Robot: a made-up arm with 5 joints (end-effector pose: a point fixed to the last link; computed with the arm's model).
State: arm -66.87 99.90 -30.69 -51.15 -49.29
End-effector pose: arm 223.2 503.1 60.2 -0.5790 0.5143 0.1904 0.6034
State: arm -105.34 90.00 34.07 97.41 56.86
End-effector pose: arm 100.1 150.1 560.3 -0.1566 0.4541 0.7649 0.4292
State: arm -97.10 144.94 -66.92 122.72 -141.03
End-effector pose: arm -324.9 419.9 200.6 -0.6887 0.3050 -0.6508 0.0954
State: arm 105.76 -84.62 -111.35 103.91 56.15
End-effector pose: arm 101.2 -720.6 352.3 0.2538 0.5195 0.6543 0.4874
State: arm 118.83 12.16 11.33 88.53 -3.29
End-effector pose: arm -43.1 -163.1 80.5 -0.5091 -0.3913 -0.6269 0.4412
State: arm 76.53 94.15 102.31 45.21 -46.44
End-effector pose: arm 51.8 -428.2 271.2 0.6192 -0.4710 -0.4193 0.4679
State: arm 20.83 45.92 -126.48 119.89 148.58
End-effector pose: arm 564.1 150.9 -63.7 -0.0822 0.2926 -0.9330 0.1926
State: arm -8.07 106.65 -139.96 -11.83 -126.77
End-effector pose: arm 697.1 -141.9 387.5 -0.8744 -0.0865 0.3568 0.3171
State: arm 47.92 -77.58 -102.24 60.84 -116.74
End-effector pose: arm 46.5 -59.4 329.2 0.7470 0.2124 0.3018 0.5530
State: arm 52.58 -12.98 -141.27 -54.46 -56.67
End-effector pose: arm 38.1 -245.3 387.0 -0.0600 0.0785 0.9877 0.1213
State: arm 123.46 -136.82 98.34 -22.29 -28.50
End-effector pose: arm -105.3 -184.2 -15.1 -0.8717 0.3118 -0.0328 0.3766
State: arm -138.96 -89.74 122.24 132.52 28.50
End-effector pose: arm -581.7 495.4 166.4 -0.4872 0.0662 -0.2504 0.8340
